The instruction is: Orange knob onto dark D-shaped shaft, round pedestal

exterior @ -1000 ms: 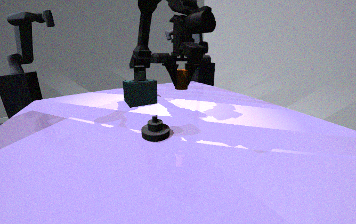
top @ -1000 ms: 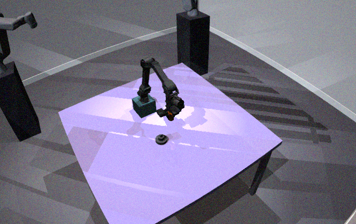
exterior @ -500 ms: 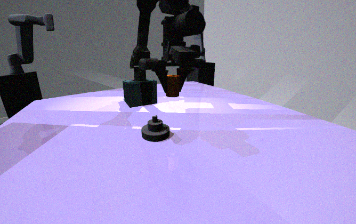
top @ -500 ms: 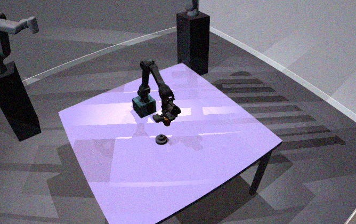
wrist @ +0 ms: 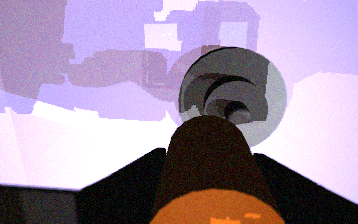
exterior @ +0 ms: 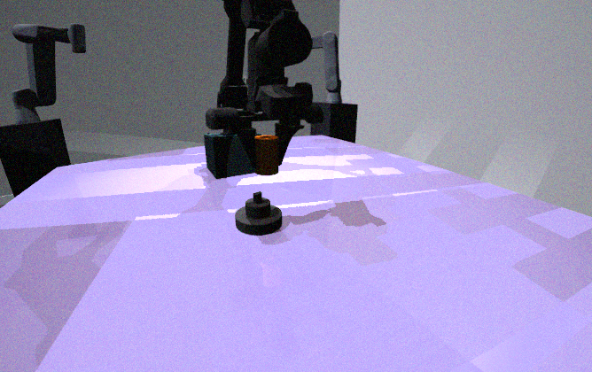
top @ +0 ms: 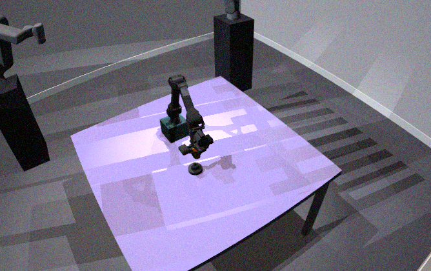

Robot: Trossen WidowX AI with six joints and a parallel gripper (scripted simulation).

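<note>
Right now the dark round pedestal is 7 cm below my gripper tip, 2 cm to the right of it and 1 cm ahead of it. From my gripper tip the other things lie so: orange knob (2 cm above).
</note>
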